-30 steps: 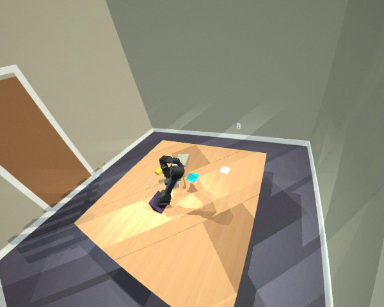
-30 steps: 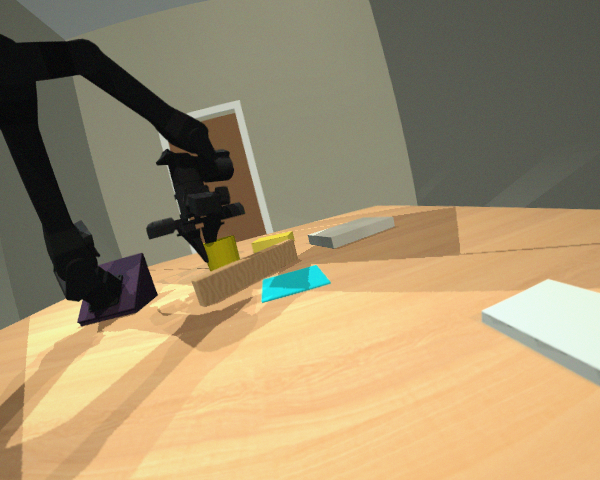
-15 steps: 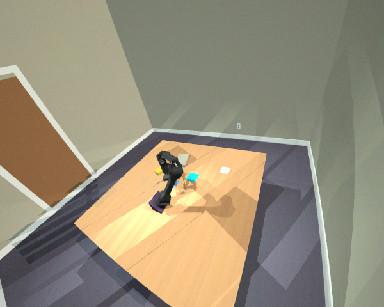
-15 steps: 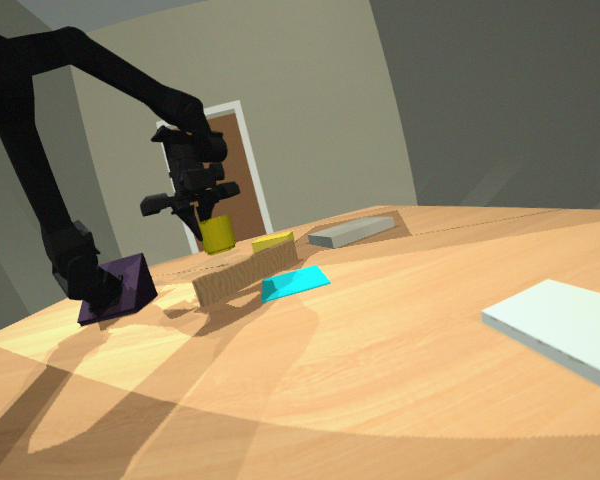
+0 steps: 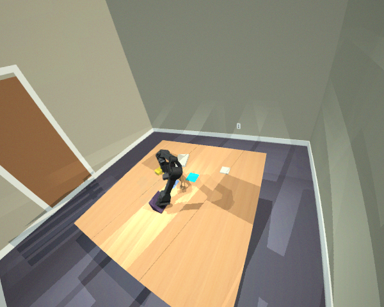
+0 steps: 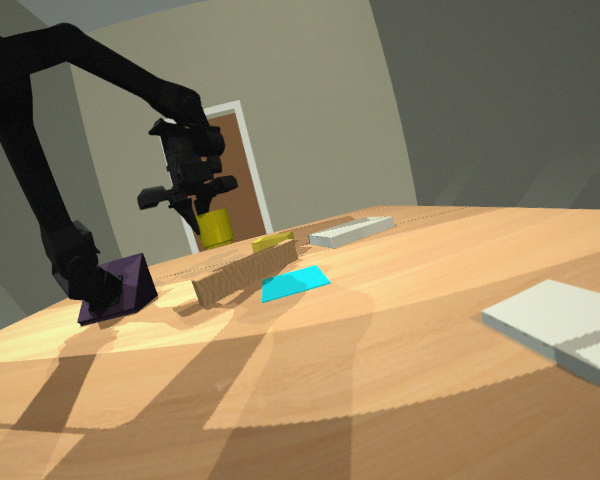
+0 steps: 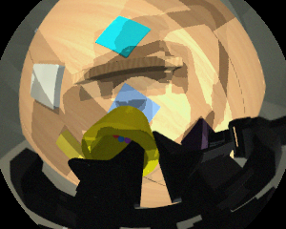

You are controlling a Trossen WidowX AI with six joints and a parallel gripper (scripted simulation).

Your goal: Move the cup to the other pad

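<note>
Right now the cyan pad is 140 mm ahead of my gripper tip, 130 mm to the right of it and 110 mm below it. Also, from my gripper tip: light blue pad (20 mm ahead, 20 mm to the left, 110 mm below); then yellow block (130 mm ahead, 230 mm to the left, 90 mm below); then yellow cup (20 mm ahead, 20 mm to the left).
</note>
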